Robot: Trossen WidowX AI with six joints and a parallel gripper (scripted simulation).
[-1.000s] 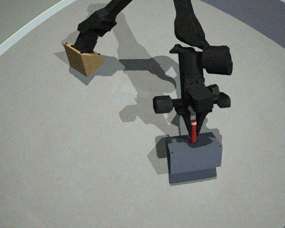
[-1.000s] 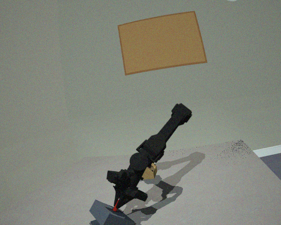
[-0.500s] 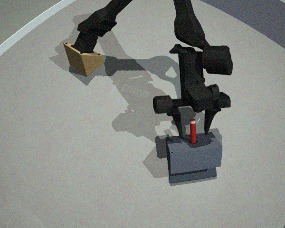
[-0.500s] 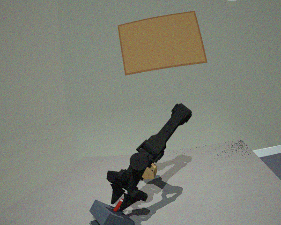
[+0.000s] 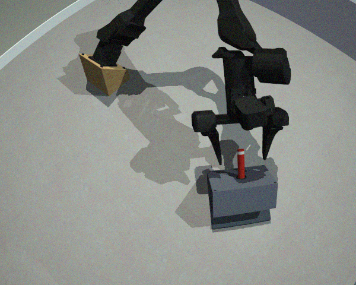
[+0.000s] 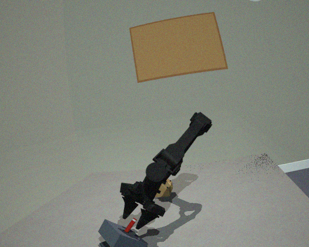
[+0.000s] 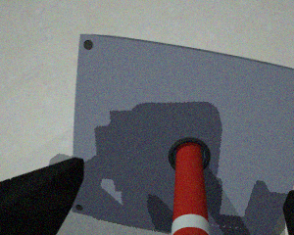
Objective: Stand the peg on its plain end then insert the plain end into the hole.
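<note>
My gripper tip is now 1 cm past the red peg and 1 cm above it. The rest, counted from my gripper tip: grey sloped panel: 2 cm ahead, 3 cm to the right, 5 cm below.
</note>
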